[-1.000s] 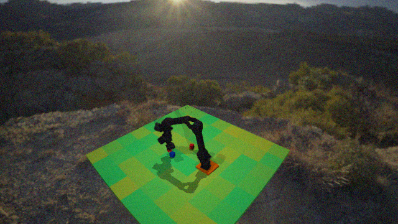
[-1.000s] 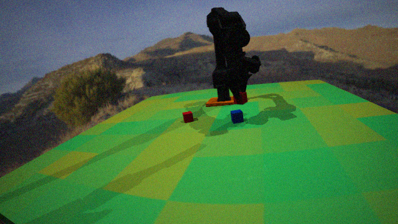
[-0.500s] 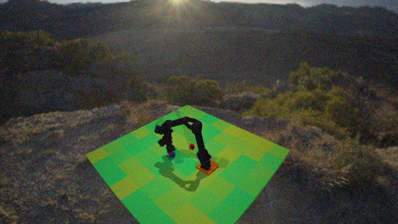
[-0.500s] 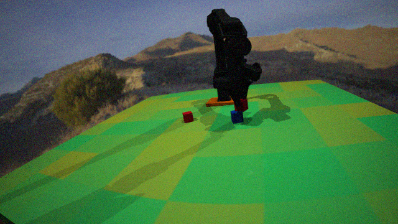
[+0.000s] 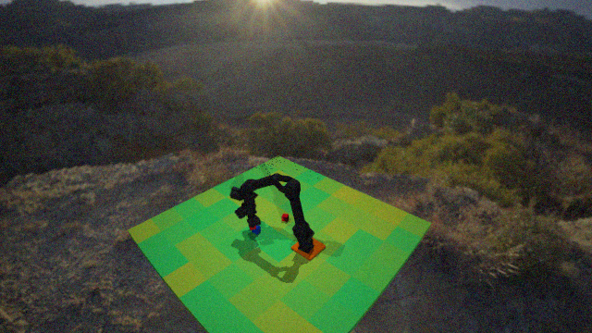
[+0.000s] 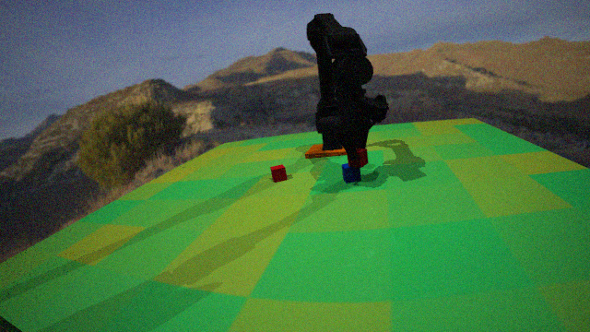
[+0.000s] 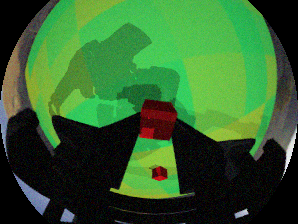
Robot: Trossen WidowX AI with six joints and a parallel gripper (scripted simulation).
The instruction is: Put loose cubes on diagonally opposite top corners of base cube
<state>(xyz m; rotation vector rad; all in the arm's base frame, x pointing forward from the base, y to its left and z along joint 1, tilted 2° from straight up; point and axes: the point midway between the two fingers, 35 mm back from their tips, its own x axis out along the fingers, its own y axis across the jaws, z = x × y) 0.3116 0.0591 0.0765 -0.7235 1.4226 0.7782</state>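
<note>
Right now my gripper tip is 10 mm past the blue cube, 20 mm to the left of it and 40 mm above it.
</note>
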